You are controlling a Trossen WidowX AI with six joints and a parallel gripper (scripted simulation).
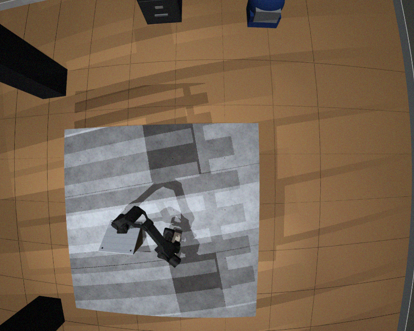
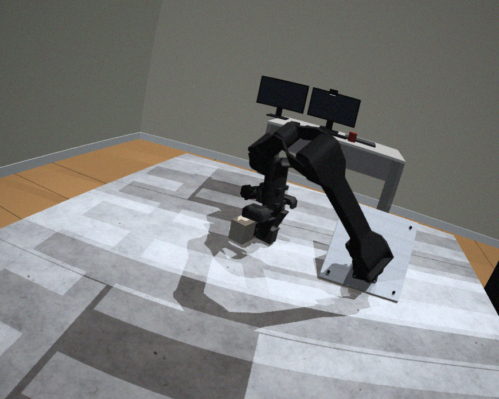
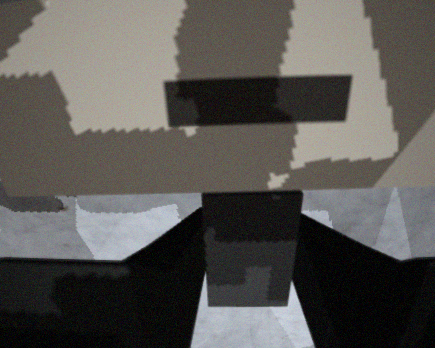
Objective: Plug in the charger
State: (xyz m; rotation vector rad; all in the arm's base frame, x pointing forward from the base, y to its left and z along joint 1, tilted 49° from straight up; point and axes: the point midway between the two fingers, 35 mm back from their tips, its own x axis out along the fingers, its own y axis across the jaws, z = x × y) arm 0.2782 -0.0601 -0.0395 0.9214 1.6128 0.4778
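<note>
Right now the two-prong charger is 2 cm ahead of my gripper tip, 1 cm to the right of it and 1 cm above it.
</note>
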